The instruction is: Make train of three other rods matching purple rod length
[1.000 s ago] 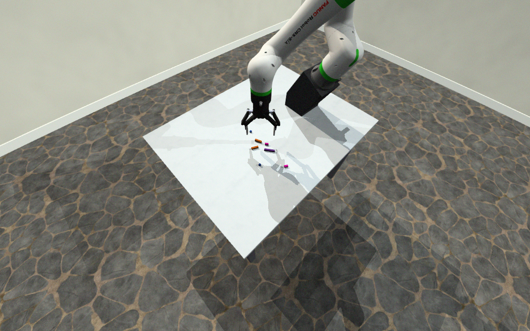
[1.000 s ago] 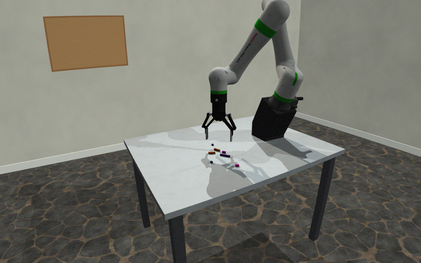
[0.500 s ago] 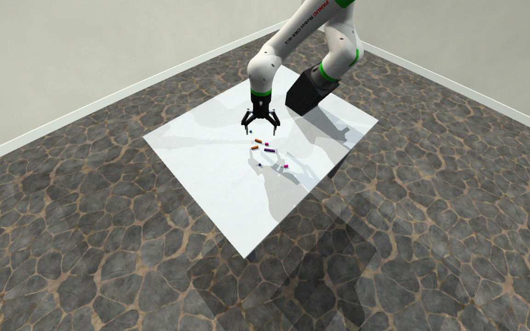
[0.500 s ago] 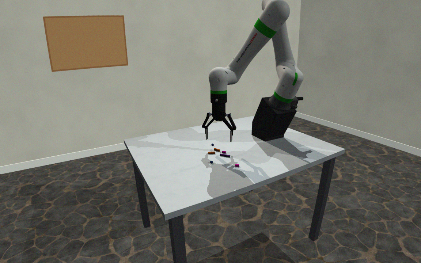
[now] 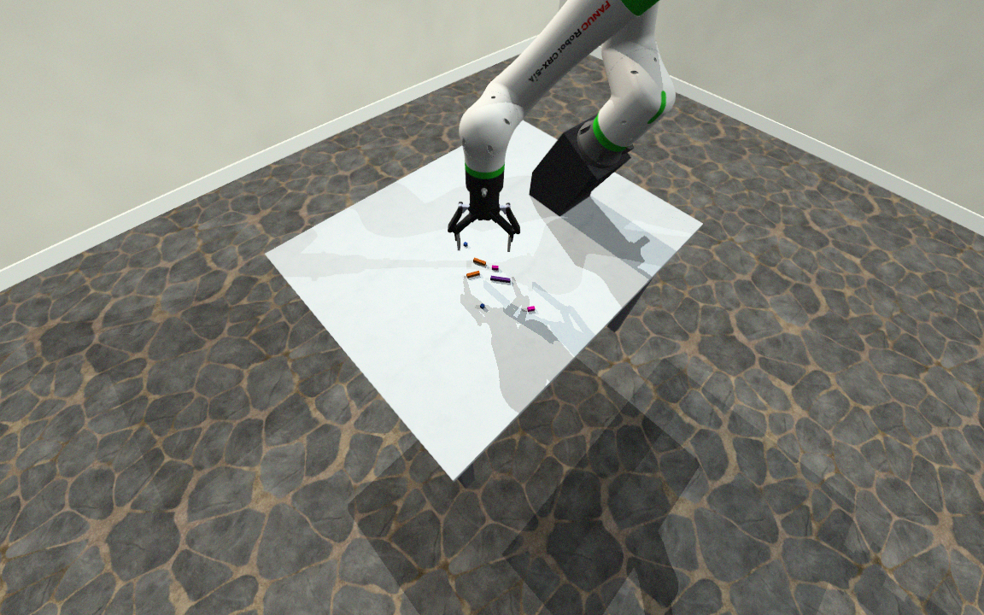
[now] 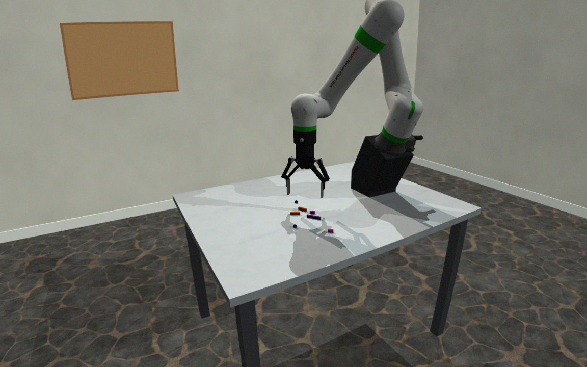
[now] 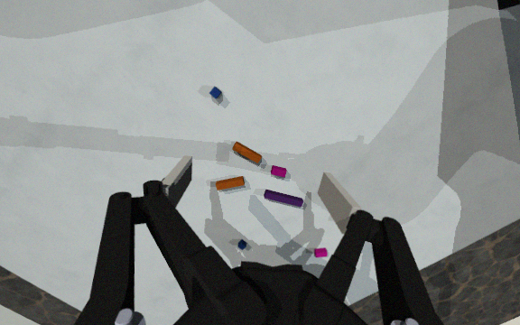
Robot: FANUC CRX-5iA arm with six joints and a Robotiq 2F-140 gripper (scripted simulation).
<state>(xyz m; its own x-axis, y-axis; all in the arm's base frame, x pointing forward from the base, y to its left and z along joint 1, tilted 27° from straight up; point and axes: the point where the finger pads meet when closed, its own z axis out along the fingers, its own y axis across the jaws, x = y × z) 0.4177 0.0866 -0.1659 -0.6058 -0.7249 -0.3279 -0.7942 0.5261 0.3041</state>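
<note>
The purple rod is 8 cm to the left of my hand and 8 cm below it.
</note>
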